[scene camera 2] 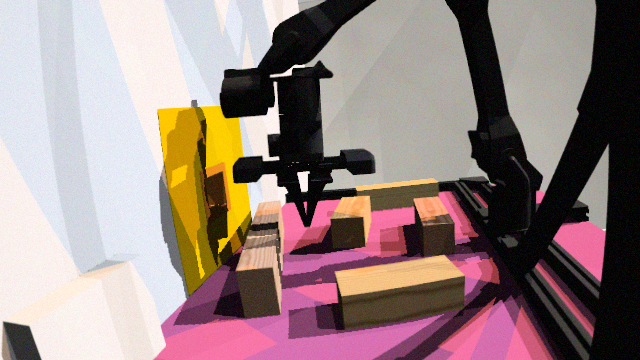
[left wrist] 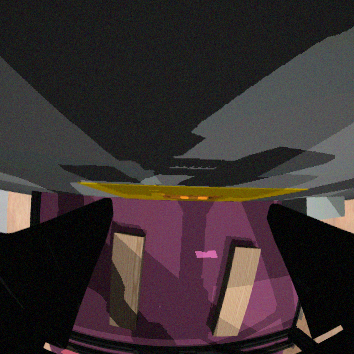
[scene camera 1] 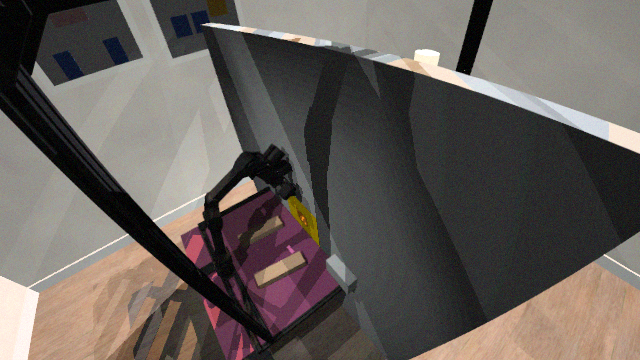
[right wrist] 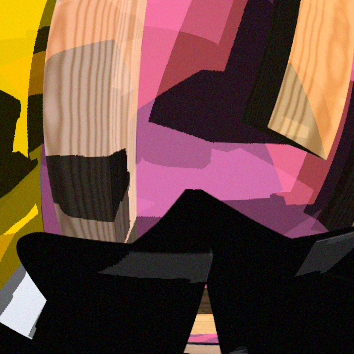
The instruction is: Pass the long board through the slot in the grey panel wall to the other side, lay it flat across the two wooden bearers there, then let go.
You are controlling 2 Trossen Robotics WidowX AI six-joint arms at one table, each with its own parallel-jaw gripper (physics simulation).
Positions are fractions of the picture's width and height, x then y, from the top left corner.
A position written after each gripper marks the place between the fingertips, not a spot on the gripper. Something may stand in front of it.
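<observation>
In the left wrist view: the left gripper (left wrist: 0.55,0.59), open, holds nothing. In scene camera 2: the right gripper (scene camera 2: 0.48,0.63), shut, holds nothing. In the right wrist view: the right gripper again (right wrist: 0.54,0.56).
</observation>
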